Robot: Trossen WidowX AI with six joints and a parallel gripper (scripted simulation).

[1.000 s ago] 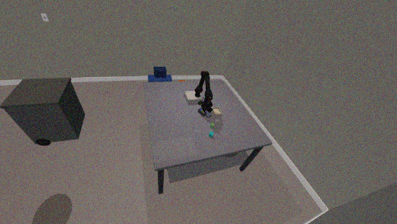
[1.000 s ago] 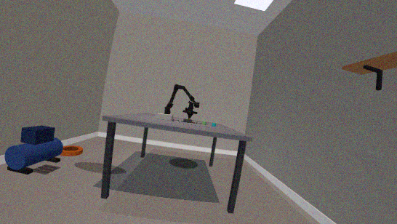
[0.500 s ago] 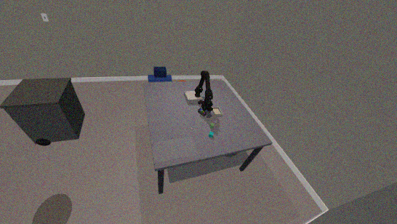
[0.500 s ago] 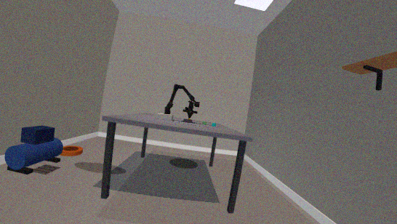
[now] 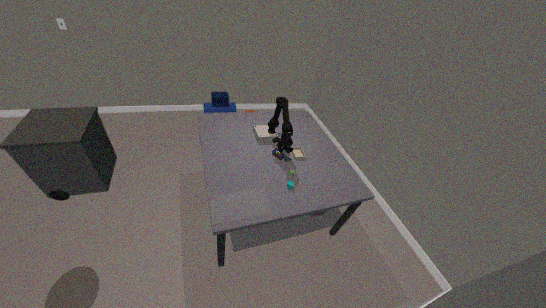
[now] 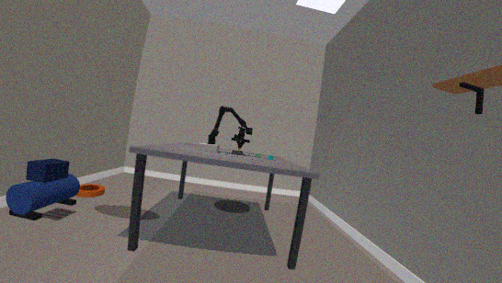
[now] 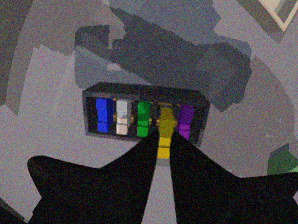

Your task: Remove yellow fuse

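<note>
The tray is 3 cm behind my gripper tip, 19 cm to the left of it and 6 cm below it. From my gripper tip the other things lie so: yellow fuse: 1 cm below.
</note>
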